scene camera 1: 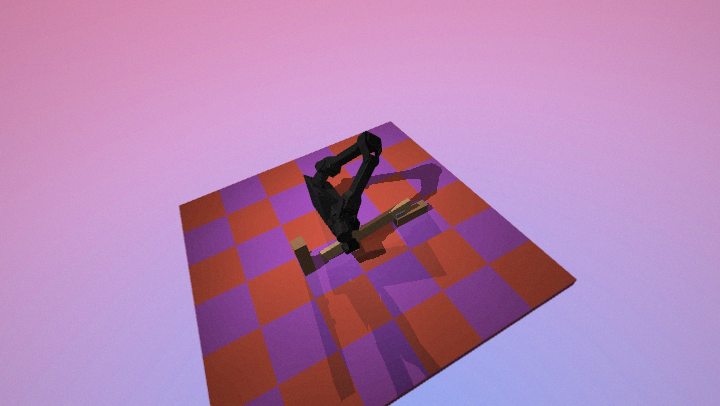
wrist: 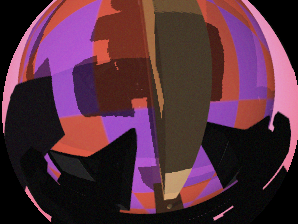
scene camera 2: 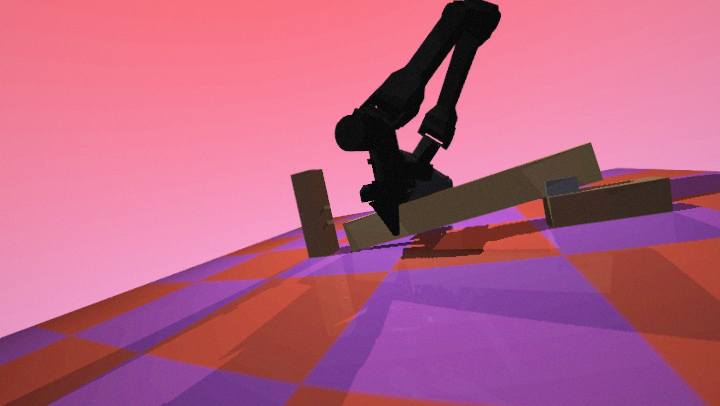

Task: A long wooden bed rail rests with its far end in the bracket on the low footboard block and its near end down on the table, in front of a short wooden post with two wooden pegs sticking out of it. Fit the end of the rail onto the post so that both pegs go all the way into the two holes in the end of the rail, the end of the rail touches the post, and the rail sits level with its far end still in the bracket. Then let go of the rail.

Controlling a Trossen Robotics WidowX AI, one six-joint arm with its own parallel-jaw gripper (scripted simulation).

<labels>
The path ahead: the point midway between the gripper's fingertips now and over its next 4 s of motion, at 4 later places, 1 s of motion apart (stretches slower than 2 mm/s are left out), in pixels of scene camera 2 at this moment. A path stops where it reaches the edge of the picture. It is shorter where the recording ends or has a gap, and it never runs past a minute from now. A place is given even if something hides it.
The gripper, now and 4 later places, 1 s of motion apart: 400, 231; 399, 227; 398, 219; 396, 212; 396, 212
</labels>
